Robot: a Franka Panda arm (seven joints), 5 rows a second.
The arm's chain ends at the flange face. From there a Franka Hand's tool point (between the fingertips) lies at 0.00 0.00 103.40 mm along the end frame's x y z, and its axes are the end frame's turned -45 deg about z.
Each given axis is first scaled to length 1.
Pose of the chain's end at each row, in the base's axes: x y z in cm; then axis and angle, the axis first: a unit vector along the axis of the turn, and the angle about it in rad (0 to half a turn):
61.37 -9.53 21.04 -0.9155 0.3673 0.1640 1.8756
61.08 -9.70 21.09 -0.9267 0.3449 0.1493 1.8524
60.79 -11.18 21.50 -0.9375 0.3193 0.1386 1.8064
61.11 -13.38 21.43 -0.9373 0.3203 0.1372 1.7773
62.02 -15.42 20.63 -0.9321 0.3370 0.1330 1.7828
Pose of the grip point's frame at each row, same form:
62.97 0.31 18.30 -0.9915 -0.0111 -0.1299 1.8617
62.68 0.18 18.51 -0.9881 -0.0360 -0.1497 1.8526
62.34 -1.19 19.33 -0.9829 -0.0634 -0.1727 1.8203
62.75 -3.35 19.54 -0.9812 -0.0623 -0.1827 1.7959
63.87 -5.44 18.68 -0.9818 -0.0450 -0.1846 1.8039

